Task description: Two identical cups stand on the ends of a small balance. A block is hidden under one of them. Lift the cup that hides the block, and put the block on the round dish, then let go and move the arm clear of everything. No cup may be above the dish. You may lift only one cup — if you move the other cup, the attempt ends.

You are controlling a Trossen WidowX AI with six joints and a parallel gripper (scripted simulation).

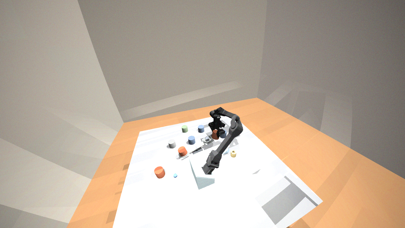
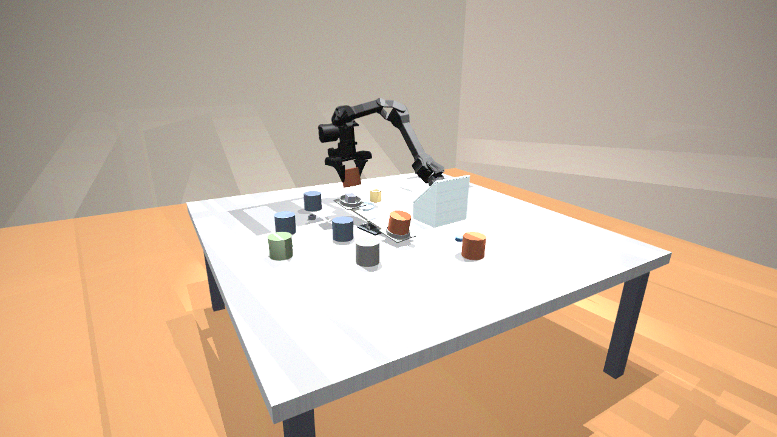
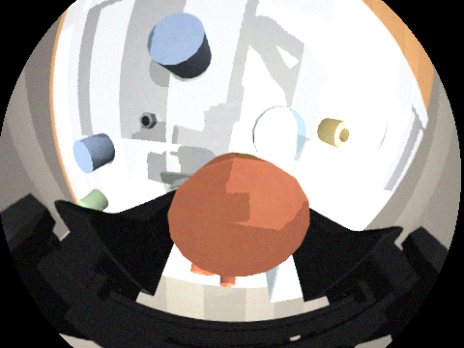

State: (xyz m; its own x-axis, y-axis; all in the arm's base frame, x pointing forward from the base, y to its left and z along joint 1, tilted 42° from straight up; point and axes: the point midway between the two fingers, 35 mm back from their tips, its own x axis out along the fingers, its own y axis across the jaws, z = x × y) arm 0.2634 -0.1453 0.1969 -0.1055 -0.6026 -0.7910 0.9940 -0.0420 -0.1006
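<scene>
Now: the grey block 70 mm to the left of my gripper tip, 50 mm below it and 50 mm ahead of it. The rest, counted from my gripper tip: balance 190 mm to the left, 100 mm below, 50 mm ahead; pale blue round dish 130 mm below, 80 mm behind, 40 mm to the right; dark ring 160 mm ahead, 130 mm below, 40 mm to the right.
</scene>
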